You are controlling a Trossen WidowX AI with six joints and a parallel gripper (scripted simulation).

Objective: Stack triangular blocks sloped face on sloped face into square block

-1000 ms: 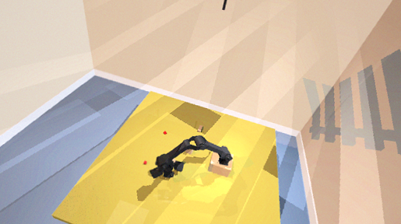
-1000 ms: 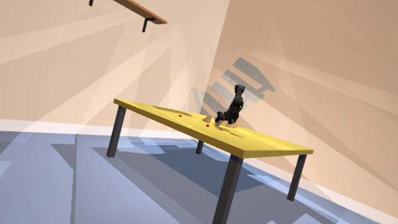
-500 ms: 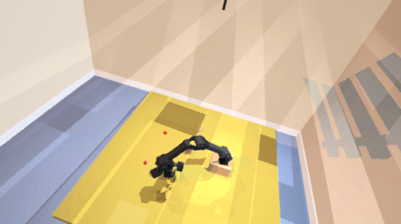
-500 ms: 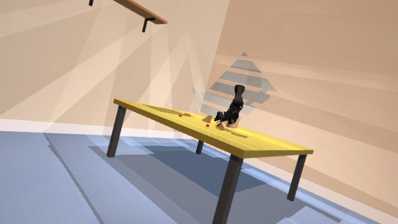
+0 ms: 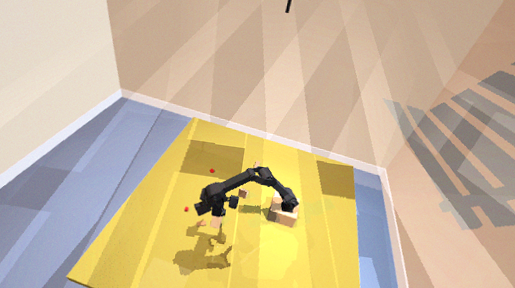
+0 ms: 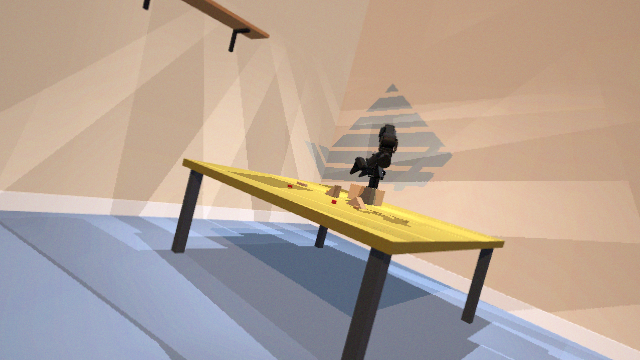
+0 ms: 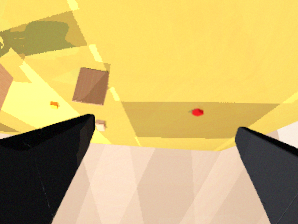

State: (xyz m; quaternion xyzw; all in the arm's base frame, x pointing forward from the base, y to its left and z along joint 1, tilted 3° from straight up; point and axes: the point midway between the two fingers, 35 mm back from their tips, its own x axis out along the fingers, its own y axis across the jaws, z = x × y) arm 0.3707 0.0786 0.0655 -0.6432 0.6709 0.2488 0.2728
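Right now the block is 5 cm to the left of my gripper tip and 12 cm below it.
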